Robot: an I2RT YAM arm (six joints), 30 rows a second.
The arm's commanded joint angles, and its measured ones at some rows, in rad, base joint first. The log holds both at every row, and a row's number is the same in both.
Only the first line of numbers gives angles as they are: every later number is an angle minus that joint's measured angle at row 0.
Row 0, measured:
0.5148, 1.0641, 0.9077, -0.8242, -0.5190, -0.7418
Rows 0 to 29, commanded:
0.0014, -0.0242, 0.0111, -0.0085, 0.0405, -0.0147
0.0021, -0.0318, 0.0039, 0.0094, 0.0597, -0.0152
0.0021, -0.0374, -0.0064, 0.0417, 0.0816, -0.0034
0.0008, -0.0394, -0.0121, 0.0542, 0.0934, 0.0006
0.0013, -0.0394, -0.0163, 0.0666, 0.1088, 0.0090
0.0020, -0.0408, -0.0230, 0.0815, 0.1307, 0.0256
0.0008, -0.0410, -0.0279, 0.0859, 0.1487, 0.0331
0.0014, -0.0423, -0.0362, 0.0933, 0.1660, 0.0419
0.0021, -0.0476, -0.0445, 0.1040, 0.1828, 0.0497
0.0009, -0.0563, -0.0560, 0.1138, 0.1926, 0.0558
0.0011, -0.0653, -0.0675, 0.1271, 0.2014, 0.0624
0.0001, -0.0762, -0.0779, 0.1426, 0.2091, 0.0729
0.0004, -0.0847, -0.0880, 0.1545, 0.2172, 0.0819
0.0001, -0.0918, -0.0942, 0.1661, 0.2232, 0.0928
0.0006, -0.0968, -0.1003, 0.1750, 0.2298, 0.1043
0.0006, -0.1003, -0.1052, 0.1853, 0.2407, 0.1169
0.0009, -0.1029, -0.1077, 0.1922, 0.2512, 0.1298
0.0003, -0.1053, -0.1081, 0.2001, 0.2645, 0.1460
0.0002, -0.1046, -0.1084, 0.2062, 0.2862, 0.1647
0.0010, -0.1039, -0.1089, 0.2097, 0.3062, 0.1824
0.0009, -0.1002, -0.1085, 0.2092, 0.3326, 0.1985
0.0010, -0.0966, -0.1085, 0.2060, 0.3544, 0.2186
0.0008, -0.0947, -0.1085, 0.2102, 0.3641, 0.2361
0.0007, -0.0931, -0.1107, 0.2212, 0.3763, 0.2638
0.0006, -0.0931, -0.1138, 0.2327, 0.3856, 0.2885
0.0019, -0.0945, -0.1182, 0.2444, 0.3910, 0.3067
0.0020, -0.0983, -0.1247, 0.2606, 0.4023, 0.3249
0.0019, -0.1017, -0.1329, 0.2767, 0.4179, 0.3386
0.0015, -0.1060, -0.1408, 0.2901, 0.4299, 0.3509
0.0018, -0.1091, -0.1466, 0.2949, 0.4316, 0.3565
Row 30, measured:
0.0000, -0.0889, -0.1285, 0.2358, 0.3811, 0.2808
